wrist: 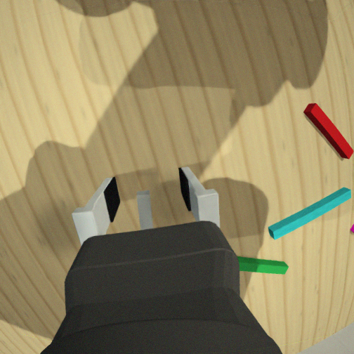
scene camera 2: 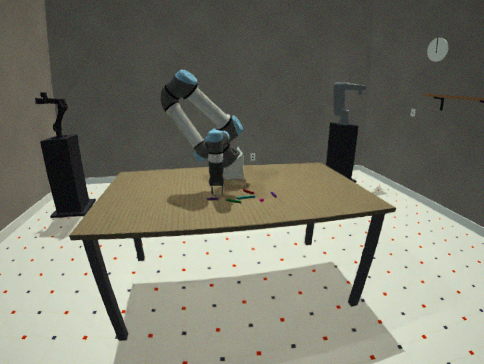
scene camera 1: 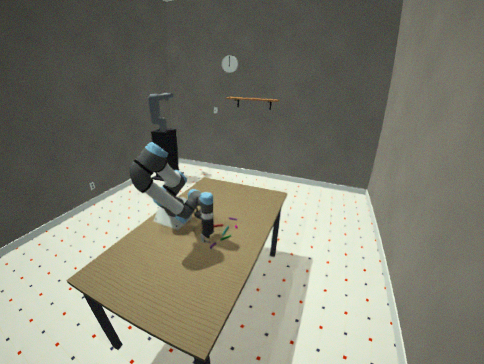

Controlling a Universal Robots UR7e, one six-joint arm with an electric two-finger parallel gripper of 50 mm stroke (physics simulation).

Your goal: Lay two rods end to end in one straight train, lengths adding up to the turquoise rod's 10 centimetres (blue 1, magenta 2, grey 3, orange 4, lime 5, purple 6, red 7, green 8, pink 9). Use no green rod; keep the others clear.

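Seen in the pictures: gripper, fingertip midpoint: [scene camera 2: 217,193] [scene camera 1: 205,239]; arm's base, link origin: [scene camera 2: 231,159].
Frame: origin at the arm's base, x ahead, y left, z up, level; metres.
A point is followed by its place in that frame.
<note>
My gripper [scene camera 1: 205,239] @(z -0.100, x 0.319, y -0.149 m) [scene camera 2: 217,193] @(z -0.100, x 0.319, y -0.149 m) [wrist: 148,185] is open, pointing down low over the table. A grey rod [wrist: 144,210] lies between and below its spread fingers in the wrist view, its near end hidden by the gripper body. A red rod [scene camera 1: 218,225] @(z -0.094, x 0.338, y 0.024 m) [scene camera 2: 248,191] @(z -0.096, x 0.336, y 0.024 m) [wrist: 328,131] lies apart from the turquoise rod [scene camera 1: 226,230] @(z -0.099, x 0.411, y -0.006 m) [scene camera 2: 246,197] @(z -0.098, x 0.409, y -0.008 m) [wrist: 310,213]. A green rod [scene camera 1: 226,237] @(z -0.097, x 0.440, y -0.081 m) [scene camera 2: 233,201] @(z -0.099, x 0.442, y -0.085 m) [wrist: 263,265] lies near the turquoise one, partly hidden in the wrist view. A short magenta rod [scene camera 1: 236,227] @(z -0.099, x 0.464, y 0.052 m) [scene camera 2: 261,200] @(z -0.098, x 0.465, y 0.057 m) lies beyond the turquoise rod.
One purple rod [scene camera 1: 213,245] @(z -0.098, x 0.392, y -0.186 m) [scene camera 2: 212,199] @(z -0.099, x 0.394, y -0.186 m) lies close to the gripper. Another purple rod [scene camera 1: 233,218] @(z -0.094, x 0.408, y 0.146 m) [scene camera 2: 273,194] @(z -0.097, x 0.407, y 0.145 m) lies farther off, past the magenta rod. The rods lie on the wooden table [scene camera 1: 150,280] @(z -0.104, x 0.191, y -0.580 m) [scene camera 2: 325,200] @(z -0.103, x 0.539, y 0.397 m). The arm's shadow falls across the tabletop around the gripper.
</note>
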